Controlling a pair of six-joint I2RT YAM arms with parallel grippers.
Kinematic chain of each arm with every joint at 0, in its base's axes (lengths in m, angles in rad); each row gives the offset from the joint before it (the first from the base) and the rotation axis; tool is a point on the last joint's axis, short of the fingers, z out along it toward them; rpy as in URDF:
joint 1: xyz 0 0 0.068 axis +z
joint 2: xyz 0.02 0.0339 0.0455 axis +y
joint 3: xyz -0.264 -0.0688 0 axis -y
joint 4: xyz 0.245 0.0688 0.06 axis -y
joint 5: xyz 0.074 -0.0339 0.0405 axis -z
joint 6: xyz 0.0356 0 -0.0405 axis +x
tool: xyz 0 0 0 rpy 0 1.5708 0
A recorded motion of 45 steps. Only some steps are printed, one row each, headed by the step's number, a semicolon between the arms.
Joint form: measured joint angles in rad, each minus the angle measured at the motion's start. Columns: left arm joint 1, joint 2, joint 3, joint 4, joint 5, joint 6; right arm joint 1, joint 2, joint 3, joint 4, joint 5, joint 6.
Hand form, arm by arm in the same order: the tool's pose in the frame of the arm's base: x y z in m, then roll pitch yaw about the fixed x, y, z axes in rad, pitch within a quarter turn. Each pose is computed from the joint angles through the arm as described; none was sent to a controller.
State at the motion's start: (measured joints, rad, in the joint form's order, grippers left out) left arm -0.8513 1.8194 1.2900 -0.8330 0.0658 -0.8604; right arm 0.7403 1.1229 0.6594 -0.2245 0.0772 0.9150
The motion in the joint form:
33: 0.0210 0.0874 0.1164 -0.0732 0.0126 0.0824; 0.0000 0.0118 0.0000 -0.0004 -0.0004 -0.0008
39: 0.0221 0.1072 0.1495 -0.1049 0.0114 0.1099; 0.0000 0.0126 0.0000 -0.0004 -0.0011 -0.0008
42: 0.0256 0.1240 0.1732 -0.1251 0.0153 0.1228; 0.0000 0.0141 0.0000 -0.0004 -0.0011 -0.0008
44: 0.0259 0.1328 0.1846 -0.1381 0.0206 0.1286; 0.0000 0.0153 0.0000 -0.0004 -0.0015 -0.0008
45: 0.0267 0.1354 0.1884 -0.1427 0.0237 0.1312; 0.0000 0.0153 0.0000 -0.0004 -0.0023 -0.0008
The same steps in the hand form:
33: 0.2467 -0.2740 0.1898 -2.9707 0.0622 3.0882; 0.1772 0.1582 0.2235 2.4111 0.5305 2.7249
39: 0.2496 -0.2765 0.1910 -2.9858 0.0542 3.0615; 0.1772 0.1583 0.2233 2.4117 0.5298 2.7258
42: 0.2525 -0.2780 0.1909 -2.9926 0.0438 3.0514; 0.1774 0.1584 0.2230 2.4133 0.5292 2.7266
44: 0.2533 -0.2789 0.1905 -2.9959 0.0334 3.0451; 0.1775 0.1585 0.2227 2.4145 0.5284 2.7275
45: 0.2537 -0.2791 0.1906 -2.9959 0.0292 3.0430; 0.1774 0.1585 0.2227 2.4142 0.5280 2.7280

